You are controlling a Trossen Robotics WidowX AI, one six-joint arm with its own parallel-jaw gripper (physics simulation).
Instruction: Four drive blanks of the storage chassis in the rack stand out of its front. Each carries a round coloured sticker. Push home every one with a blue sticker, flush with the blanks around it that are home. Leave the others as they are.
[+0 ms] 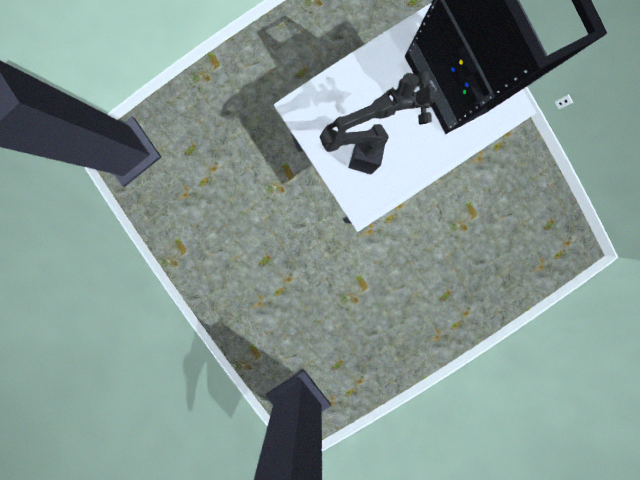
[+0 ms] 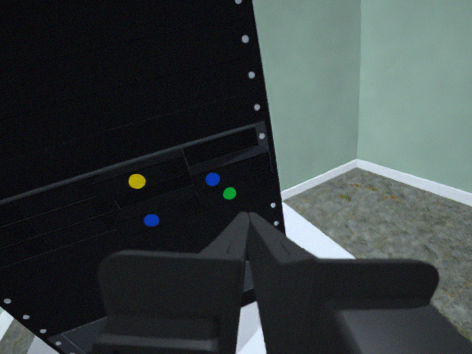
Labels:
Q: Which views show my gripper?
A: Image 1 and image 2: all of them.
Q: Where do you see a black rack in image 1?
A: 509, 56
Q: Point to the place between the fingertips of my gripper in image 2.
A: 246, 219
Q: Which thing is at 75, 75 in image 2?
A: A black rack.

